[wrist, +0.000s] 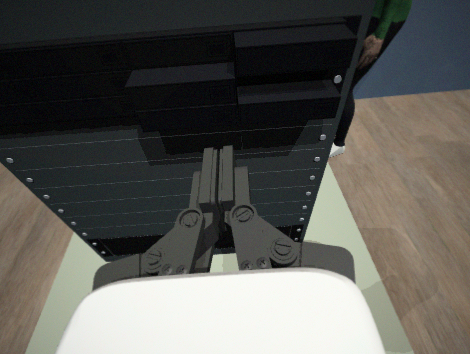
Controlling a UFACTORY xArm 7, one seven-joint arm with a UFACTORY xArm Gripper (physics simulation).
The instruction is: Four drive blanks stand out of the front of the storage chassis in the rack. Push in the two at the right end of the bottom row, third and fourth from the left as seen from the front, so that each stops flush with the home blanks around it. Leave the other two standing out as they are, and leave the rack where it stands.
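Frame: origin at the arm's base, x ahead, y left, z up, level; metres.
Seen in the pictures: gripper, between the fingertips: (223, 164).
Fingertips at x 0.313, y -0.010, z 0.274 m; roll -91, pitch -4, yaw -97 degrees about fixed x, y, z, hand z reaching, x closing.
A point is followed by its place in that frame.
The storage chassis in the rack shows dark rows of blanks in the upper part of the wrist view. The bottom-row third blank (187, 119) {z 0.220, x 0.443, y 0.021 m} stands out directly under another protruding blank (182, 92) {z 0.253, x 0.442, y 0.020 m}. The bottom-row fourth blank (287, 107) {z 0.226, x 0.433, y -0.088 m} stands out at the right, its top face showing. Above it, past a dark recess, another blank (295, 61) {z 0.275, x 0.433, y -0.090 m} stands out at the upper right. My gripper (223, 164) {z 0.274, x 0.313, y -0.010 m} is shut and empty; its tips appear just below the bottom-row blanks, near the line between third and fourth. Whether they touch anything cannot be told.
The rack (125, 175) {z 0.088, x 0.504, y 0.148 m} has grey panels below the chassis and screws along both side edges. It stands on a pale green mat (327, 215) {z -0.237, x 0.566, y -0.287 m} over a wooden floor (420, 150). A person (372, 47) in a green top stands behind the rack at the right, before a blue wall (430, 55).
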